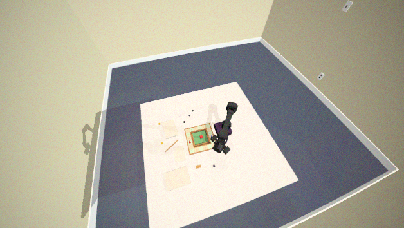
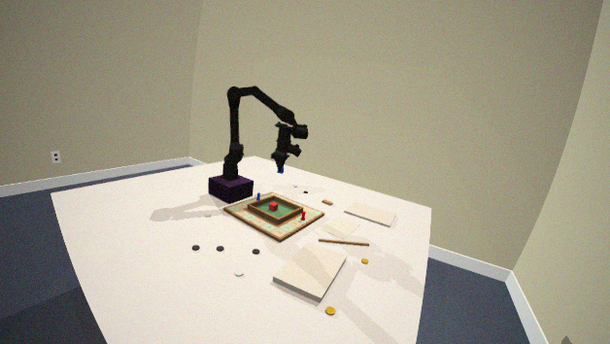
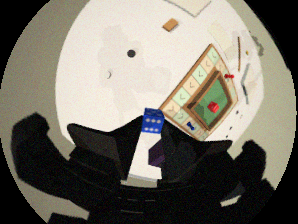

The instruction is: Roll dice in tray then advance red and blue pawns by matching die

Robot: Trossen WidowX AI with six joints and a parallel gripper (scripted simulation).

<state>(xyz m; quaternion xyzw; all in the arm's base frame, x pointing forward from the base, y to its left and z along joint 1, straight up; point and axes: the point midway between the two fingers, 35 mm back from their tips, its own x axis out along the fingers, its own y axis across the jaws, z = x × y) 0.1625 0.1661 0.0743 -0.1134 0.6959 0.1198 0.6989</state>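
My gripper tip is 22 cm short of the red pawn, 19 cm to the left of it and 8 cm above it. Also, from my gripper tip: wooden stick (40 cm ahead, 23 cm to the right, 11 cm below); then blue pawn (16 cm to the right, 8 cm below); then green tray (11 cm ahead, 19 cm to the right, 11 cm below).
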